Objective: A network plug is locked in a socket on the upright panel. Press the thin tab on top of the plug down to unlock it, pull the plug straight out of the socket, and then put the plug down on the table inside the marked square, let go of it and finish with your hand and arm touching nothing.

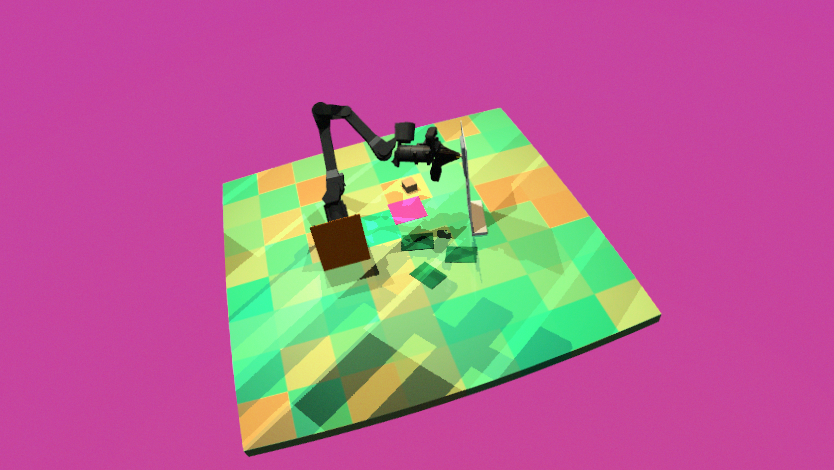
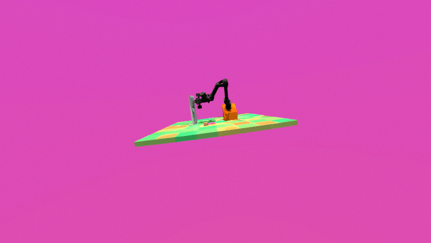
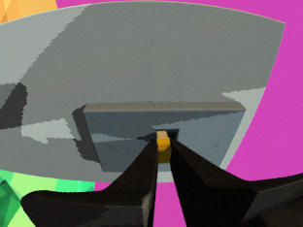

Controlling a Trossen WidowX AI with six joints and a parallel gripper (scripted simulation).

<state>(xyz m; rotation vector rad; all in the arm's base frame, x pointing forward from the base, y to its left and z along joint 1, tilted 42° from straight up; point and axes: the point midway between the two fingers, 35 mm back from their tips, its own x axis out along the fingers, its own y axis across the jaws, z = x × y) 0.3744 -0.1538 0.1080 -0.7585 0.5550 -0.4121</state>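
The network plug is right at my gripper tip. The rest, counted from my gripper tip: grey panel (110 mm below, 20 mm ahead, 10 mm to the right); pink marked square (280 mm below, 160 mm to the left, 150 mm behind).
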